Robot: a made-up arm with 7 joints. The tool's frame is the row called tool. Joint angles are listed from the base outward.
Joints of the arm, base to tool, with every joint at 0 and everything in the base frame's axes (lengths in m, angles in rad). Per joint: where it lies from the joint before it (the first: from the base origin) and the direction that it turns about. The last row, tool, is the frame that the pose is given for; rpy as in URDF.
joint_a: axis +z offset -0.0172 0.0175 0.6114
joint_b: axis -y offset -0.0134 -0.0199 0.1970
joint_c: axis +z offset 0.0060 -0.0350 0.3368
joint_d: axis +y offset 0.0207 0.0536 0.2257
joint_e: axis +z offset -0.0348 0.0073 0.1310
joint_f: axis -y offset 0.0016 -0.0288 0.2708
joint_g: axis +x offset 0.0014 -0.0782 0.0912
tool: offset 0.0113 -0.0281 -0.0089 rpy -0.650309 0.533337 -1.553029
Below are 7 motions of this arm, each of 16 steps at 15 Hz.
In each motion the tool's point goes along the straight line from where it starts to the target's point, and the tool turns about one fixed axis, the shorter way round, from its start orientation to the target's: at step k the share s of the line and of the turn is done. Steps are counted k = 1, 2, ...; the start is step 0. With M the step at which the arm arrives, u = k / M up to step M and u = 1 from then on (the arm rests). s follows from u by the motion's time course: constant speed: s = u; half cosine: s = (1 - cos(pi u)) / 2; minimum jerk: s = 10 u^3 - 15 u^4 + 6 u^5.
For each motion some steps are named. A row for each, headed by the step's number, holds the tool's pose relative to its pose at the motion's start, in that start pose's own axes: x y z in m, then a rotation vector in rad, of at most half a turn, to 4 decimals.
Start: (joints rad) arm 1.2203 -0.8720 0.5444 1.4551 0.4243 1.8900 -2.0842
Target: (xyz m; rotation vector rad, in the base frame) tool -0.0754 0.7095 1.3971 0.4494 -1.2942 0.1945
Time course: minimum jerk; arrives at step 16
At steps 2, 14, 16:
2: 0.0011 -0.0070 0.0036 0.0200 -0.0078 -0.0095
14: 0.0672 -0.4271 0.2216 1.2243 -0.4800 -0.5806
16: 0.0683 -0.4341 0.2253 1.2443 -0.4878 -0.5901

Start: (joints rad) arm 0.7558 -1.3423 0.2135 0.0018 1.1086 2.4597 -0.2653
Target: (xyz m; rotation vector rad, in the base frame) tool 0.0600 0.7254 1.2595 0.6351 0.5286 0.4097
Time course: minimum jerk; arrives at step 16
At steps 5, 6, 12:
5: -0.0905 -0.0472 -0.0852 -0.1427 -0.0535 0.1334
6: -0.1383 -0.0721 -0.1303 -0.2182 -0.0817 0.2039
12: -0.4506 -0.2349 -0.4245 -0.7106 -0.2662 0.6642

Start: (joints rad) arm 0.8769 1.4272 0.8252 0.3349 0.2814 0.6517 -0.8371
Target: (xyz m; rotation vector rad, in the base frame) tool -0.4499 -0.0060 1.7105 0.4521 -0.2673 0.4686
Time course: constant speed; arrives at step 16
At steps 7, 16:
7: 0.1212 0.3675 -0.2016 -0.0017 0.4728 0.0990
16: 0.2770 0.8399 -0.4608 -0.0039 1.0807 0.2262

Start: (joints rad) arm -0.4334 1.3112 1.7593 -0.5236 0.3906 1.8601 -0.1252
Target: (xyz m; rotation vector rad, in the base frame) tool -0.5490 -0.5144 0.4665 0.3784 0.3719 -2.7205
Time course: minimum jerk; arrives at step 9
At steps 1, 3, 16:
1: -0.0109 -0.0037 -0.0011 0.0041 0.0048 0.0233
3: -0.1982 -0.0679 -0.0203 0.0749 0.0870 0.4240
16: -0.9442 -0.3237 -0.0969 0.3567 0.4147 2.0200

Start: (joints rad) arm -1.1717 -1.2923 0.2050 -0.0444 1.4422 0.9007 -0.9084
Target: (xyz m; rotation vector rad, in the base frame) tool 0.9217 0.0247 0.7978 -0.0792 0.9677 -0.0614
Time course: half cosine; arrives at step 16
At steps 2, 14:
2: -0.0141 0.0267 -0.0323 -0.0466 -0.0041 0.0302
14: -0.3570 0.6747 -0.8172 -1.1778 -0.1034 0.7629

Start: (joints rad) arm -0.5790 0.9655 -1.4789 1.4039 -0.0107 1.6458 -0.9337
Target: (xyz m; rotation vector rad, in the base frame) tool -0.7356 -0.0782 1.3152 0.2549 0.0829 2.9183
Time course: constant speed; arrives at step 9
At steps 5, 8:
5: -0.0799 0.0054 0.0111 0.2086 -0.4300 0.1318
8: -0.1278 0.0087 0.0177 0.3338 -0.6880 0.2109

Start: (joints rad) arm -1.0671 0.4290 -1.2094 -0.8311 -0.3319 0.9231 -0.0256
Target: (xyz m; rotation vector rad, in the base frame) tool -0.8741 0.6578 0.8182 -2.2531 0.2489 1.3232
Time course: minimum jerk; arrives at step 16
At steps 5, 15, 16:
5: 0.1865 -0.0259 -0.0501 -0.2048 0.1746 -0.2543
15: 1.0338 -0.1434 -0.2778 -1.1353 0.9676 -1.4097
16: 1.0361 -0.1437 -0.2784 -1.1378 0.9698 -1.4128

